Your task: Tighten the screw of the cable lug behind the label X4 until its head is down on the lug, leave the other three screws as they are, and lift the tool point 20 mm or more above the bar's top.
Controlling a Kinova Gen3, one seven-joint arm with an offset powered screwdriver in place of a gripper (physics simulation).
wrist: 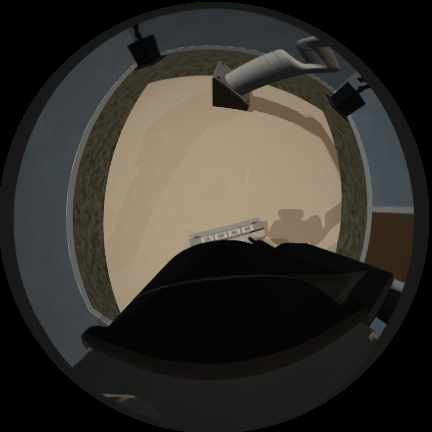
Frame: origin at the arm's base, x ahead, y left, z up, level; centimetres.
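Seen in the pictures: end effector, tool point: (249, 238); arm's base, origin of the base link: (235, 83).
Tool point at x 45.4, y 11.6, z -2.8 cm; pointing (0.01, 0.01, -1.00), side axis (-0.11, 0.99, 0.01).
Observation:
Pixels of each thing's top centre, then the offset from my tool point to it. "spot": a spot on its surface instead. Level surfaces: height alone.
- grey bar, surface spot: (256, 223) spot: dx -3.6, dy +1.1, dz -0.6 cm
- screwdriver, middle of its top: (258, 245) dx +0.0, dy +0.0, dz +6.4 cm
- tan table top, its level: dz -4.8 cm
The grey bar (256, 223) lies on the table, slightly slanted, just above the dark tool housing. Four white labels show along it: one at the left (206, 239), two in the middle (220, 235) (234, 233) and one at the right (247, 229). Their print is too small to read surely, so I cannot tell which is X4. A thin red line shows near the bar's right end. My screwdriver (253, 240) shows as a small dark tip at the bar's right part; it has no fingers. Its height and any contact cannot be told. The screws and lugs are hidden or too small to make out.
The tan table top (200, 165) has a dark speckled border (90, 200). A light grey arm section (265, 70) rises from a dark wedge-shaped mount (227, 95) at the top. Black box-like stands (145, 51) (346, 100) stand beyond the table. The dark housing (215, 310) covers the lower view.

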